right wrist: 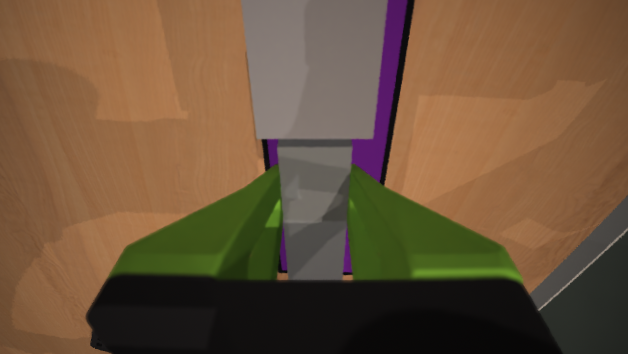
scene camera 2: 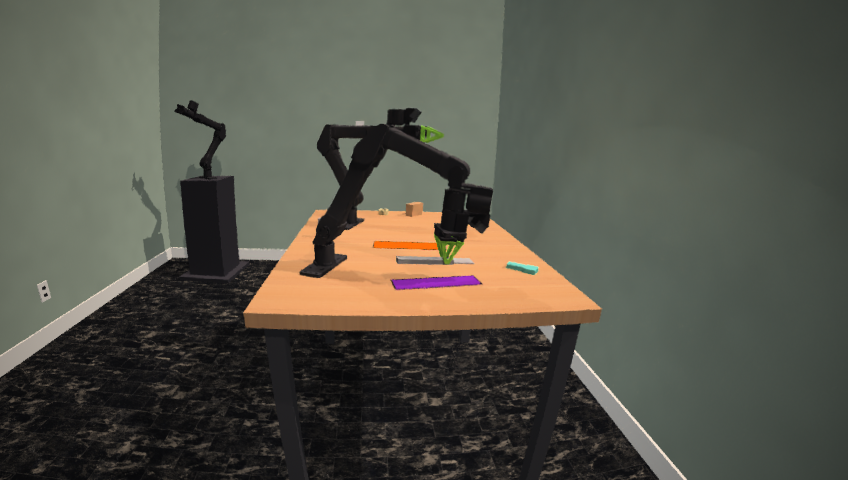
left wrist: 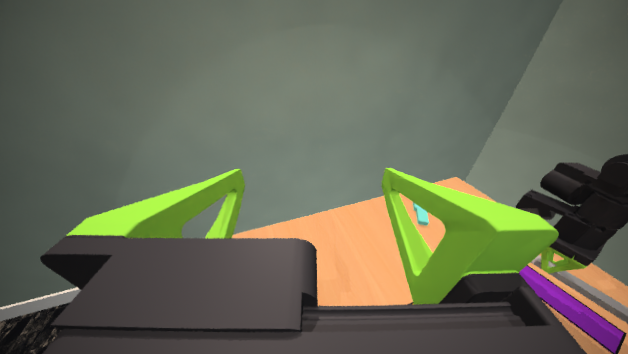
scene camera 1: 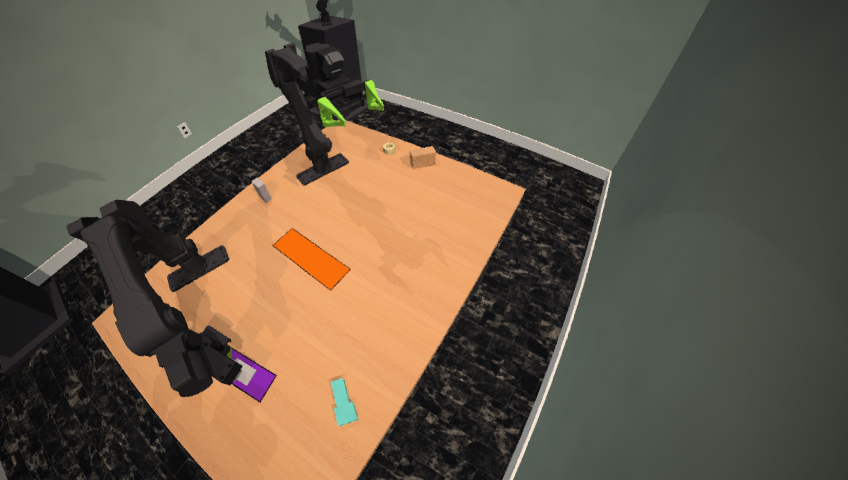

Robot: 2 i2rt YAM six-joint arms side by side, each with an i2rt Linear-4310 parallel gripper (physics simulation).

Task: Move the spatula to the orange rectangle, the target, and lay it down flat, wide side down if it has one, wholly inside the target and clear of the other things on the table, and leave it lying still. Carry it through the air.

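Seen in the pictures: left gripper, between the fingertips: [scene camera 2: 441,135] [left wrist: 313,176] [scene camera 1: 364,115]; right gripper, between the fingertips: [right wrist: 315,177] [scene camera 2: 445,262] [left wrist: 547,268]; left arm's base, origin of its link: [scene camera 2: 349,224] [scene camera 1: 323,169]; right arm's base, origin of its link: [scene camera 2: 325,266] [scene camera 1: 199,268].
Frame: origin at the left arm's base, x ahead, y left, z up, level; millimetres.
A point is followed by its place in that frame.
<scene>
The grey spatula [scene camera 1: 245,375] @[x 568, y -511, z 60 mm] [scene camera 2: 411,259] @[x 424, y -595, z 75 mm] [left wrist: 595,291] @[x 448, y -572, z 73 mm] [right wrist: 315,75] @[x 547, y -518, z 62 mm] has a wide blade and a narrow handle. My right gripper [scene camera 2: 447,259] @[x 508, y -538, z 58 mm] [left wrist: 547,268] @[x 508, y -538, z 58 mm] [right wrist: 315,177] @[x 508, y -538, z 58 mm] is shut on its handle, just behind the blade, and holds it level above the table near the purple rectangle [scene camera 1: 261,389] @[x 594, y -510, z 1 mm] [scene camera 2: 437,283] @[x 494, y -562, z 1 mm] [left wrist: 575,311] @[x 438, y -577, z 1 mm] [right wrist: 369,155] @[x 496, y -578, z 1 mm]. In scene camera 1 the arm hides most of the handle. The orange rectangle [scene camera 1: 311,259] @[x 342, y -224, z 1 mm] [scene camera 2: 401,245] @[x 302, y -236, z 1 mm] lies at the middle of the table with nothing on it. My left gripper [scene camera 1: 361,116] @[x 390, y 1, z 407 mm] [scene camera 2: 442,134] @[x 390, y 1, z 407 mm] [left wrist: 313,176] @[x 390, y 1, z 407 mm] is open and empty, high above the table's far end.
A teal, scraper-shaped thing [scene camera 1: 343,403] @[x 744, y -362, z 15 mm] [scene camera 2: 522,268] @[x 738, y -377, z 11 mm] [left wrist: 422,216] @[x 711, y -350, z 15 mm] lies near the table's edge. A grey block [scene camera 1: 261,190] @[x 19, y -240, z 59 mm] stands between the arm bases. A tan block [scene camera 1: 423,157] @[x 237, y 303, z 47 mm] [scene camera 2: 414,208] @[x 228, y 280, z 41 mm] and a small pale ring [scene camera 1: 388,152] @[x 92, y 246, z 12 mm] [scene camera 2: 383,211] @[x 81, y 240, z 21 mm] are at the far end.
</scene>
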